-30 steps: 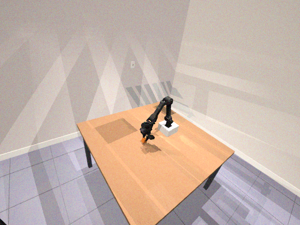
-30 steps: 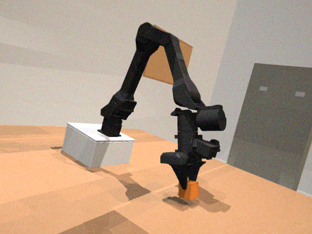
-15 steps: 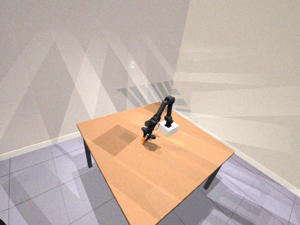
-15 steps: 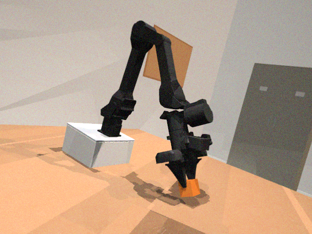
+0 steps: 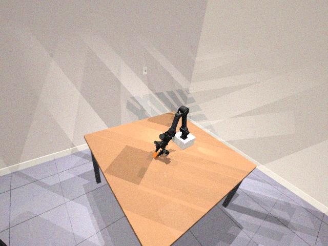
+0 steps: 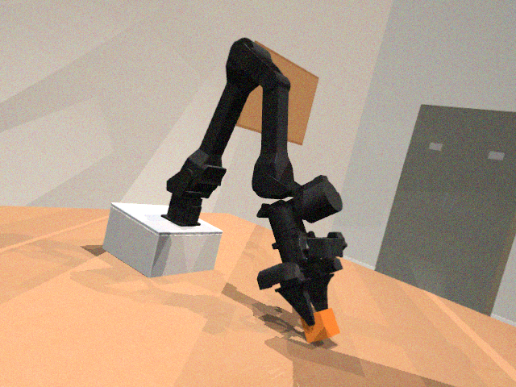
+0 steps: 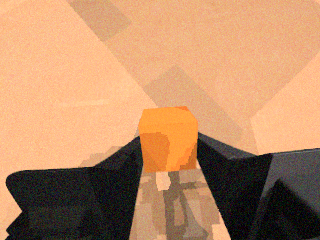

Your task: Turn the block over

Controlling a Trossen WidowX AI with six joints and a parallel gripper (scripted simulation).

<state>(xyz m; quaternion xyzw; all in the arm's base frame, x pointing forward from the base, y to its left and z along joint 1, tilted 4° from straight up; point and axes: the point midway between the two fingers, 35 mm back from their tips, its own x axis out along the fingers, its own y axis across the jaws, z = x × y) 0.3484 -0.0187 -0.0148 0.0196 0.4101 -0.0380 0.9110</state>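
Now: the orange block 1 cm behind my gripper tip and 1 cm below it.
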